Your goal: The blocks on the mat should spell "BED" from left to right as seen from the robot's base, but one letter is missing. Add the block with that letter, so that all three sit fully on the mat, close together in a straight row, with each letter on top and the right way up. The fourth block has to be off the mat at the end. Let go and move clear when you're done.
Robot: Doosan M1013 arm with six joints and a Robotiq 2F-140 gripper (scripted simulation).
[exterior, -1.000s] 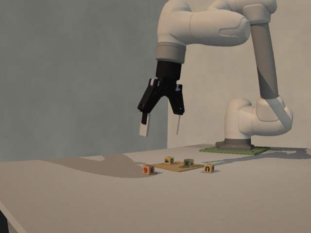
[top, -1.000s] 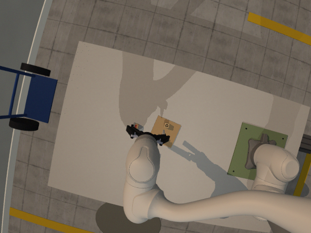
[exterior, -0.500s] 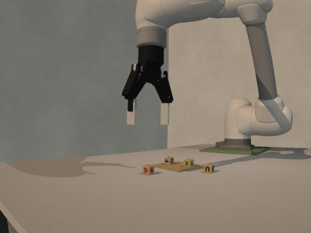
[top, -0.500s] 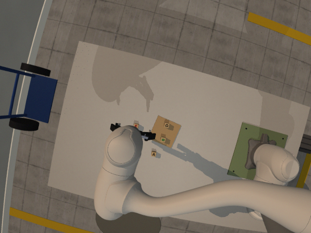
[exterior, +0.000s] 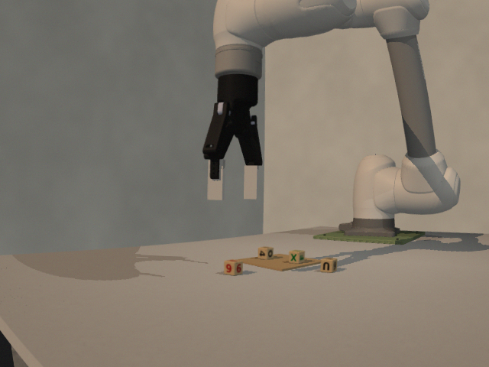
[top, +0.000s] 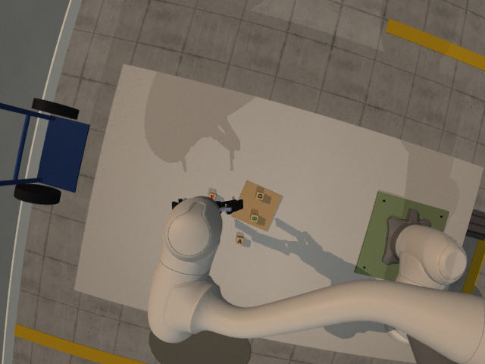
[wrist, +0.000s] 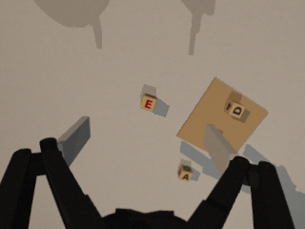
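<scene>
My hand is 13 cm above the E block. Also, from my hand: tan mat 16 cm behind, 2 cm to the left, 14 cm below; then B block 15 cm behind, 6 cm to the left, 13 cm below; then D block 17 cm behind, 2 cm to the right, 13 cm below.
</scene>
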